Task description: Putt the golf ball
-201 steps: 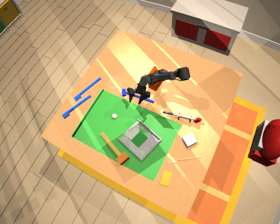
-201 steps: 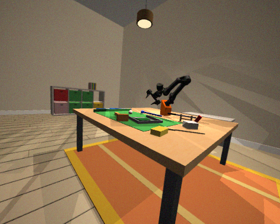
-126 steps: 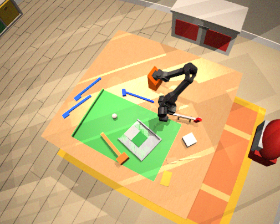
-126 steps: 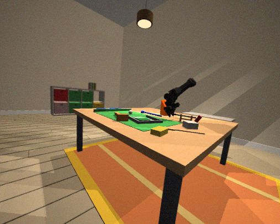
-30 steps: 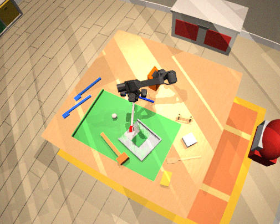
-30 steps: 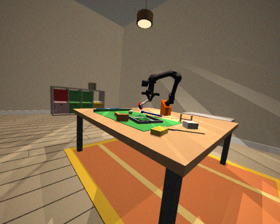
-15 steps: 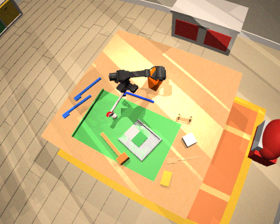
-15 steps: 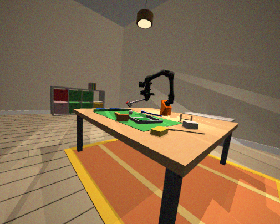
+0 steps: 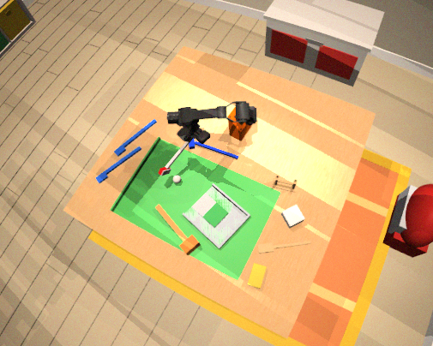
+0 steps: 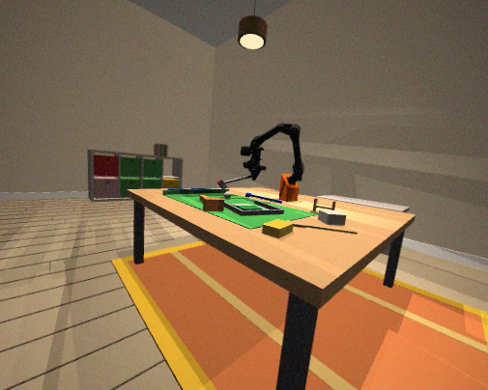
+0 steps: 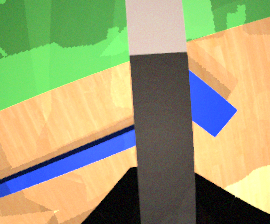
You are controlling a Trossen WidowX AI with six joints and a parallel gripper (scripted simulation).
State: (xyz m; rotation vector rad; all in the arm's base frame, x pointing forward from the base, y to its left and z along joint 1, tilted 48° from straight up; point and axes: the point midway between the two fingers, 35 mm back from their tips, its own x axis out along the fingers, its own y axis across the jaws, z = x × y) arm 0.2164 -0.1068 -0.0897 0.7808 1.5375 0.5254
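The blue putter is 110 mm below my gripper tip, 60 mm to the left of it and 30 mm behind it. Round my gripper tip: white golf ball (210 mm ahead, 100 mm below, 20 mm to the left); red putter (120 mm ahead, 20 mm to the right); green mat (260 mm ahead, 150 mm to the left, 120 mm below).
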